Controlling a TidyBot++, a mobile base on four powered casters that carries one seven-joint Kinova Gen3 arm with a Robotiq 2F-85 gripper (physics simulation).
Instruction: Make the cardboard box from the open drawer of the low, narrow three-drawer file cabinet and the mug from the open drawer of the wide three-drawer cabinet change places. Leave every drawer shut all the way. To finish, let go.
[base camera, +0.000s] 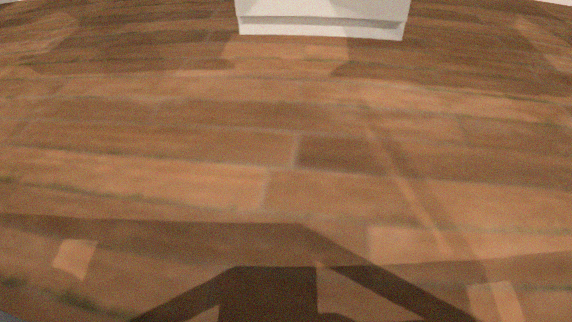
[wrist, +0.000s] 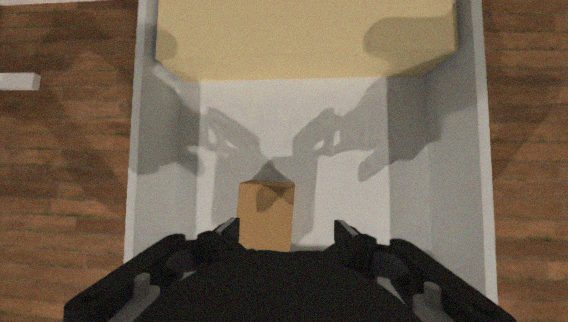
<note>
In view: my gripper (wrist: 286, 229) and a brown cardboard box (wrist: 265, 209).
The base camera view does not show the brown cardboard box: it is out of frame.
</note>
